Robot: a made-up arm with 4 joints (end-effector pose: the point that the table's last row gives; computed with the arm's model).
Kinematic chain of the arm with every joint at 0, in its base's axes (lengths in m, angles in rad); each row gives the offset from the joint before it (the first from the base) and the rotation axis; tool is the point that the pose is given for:
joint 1: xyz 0 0 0.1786 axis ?
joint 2: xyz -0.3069 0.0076 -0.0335 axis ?
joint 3: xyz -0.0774 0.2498 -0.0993 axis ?
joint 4: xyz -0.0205 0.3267 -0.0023 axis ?
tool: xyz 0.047 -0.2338 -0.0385
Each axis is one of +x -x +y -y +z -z.
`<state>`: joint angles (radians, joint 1 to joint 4).
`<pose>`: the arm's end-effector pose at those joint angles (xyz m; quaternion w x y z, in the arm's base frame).
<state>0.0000 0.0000 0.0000 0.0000</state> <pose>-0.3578 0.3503 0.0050 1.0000 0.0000 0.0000 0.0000</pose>
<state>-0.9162 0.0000 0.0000 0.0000</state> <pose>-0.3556 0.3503 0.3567 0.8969 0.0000 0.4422 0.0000</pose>
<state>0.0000 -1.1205 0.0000 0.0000</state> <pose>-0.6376 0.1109 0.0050 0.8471 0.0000 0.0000 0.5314</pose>
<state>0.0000 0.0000 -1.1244 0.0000</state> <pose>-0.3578 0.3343 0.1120 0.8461 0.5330 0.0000 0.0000</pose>
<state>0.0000 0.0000 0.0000 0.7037</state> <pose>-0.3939 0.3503 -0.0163 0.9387 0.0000 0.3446 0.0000</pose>
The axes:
joint 1: -y
joint 2: -z
joint 3: -x
joint 4: +y

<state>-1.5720 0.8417 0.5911 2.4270</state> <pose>-0.1877 0.3422 0.3493 0.4712 0.0799 -0.7447 0.4659</pose>
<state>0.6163 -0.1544 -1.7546 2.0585</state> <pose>-0.3857 0.2390 -0.1397 0.4395 0.1294 0.4653 0.7573</pose>
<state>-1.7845 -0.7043 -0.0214 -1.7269</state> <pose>0.0440 0.2244 0.7618 0.9381 0.3372 0.0307 -0.0733</pose>
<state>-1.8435 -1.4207 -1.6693 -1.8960</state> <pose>0.0914 -0.0401 0.6750 0.5215 0.2530 0.4697 -0.6659</pose>
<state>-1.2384 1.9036 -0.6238 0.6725</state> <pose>-0.1012 -0.0300 0.0777 0.5229 -0.0454 0.3067 -0.7941</pose>
